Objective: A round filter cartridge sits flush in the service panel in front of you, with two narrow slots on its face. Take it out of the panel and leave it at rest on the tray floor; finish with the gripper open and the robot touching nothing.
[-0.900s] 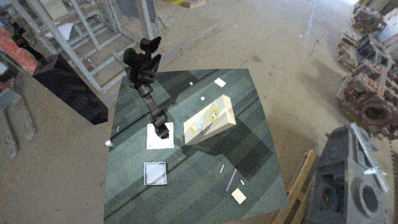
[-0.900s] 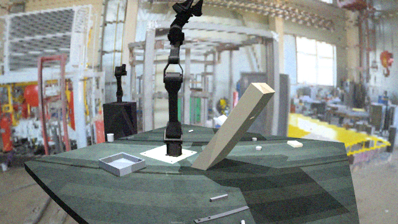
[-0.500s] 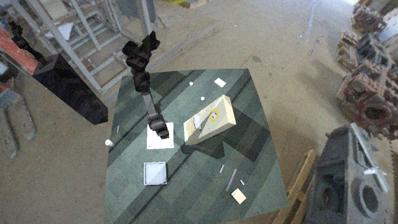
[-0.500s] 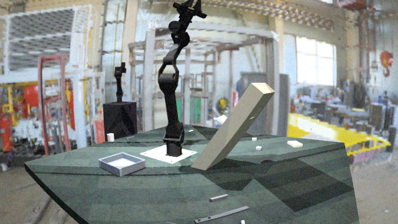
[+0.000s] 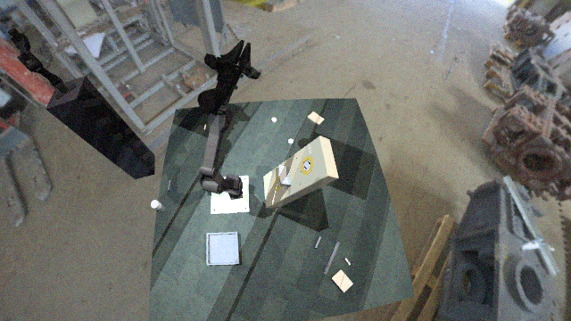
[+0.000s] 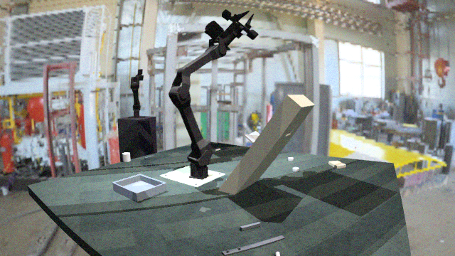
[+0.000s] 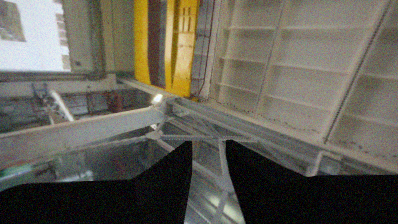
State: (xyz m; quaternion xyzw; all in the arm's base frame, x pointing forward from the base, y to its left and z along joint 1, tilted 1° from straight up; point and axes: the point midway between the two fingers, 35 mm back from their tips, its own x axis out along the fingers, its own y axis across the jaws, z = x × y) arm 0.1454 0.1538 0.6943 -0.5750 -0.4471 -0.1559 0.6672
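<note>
Now: the filter cartridge 180 mm ahead of my gripper tip, 230 mm to the right of it and 460 mm below it. From my gripper tip the other things lie so: tan service panel: 130 mm ahead, 220 mm to the right, 530 mm below; grey tray: 290 mm behind, 430 mm to the right, 710 mm below.
</note>
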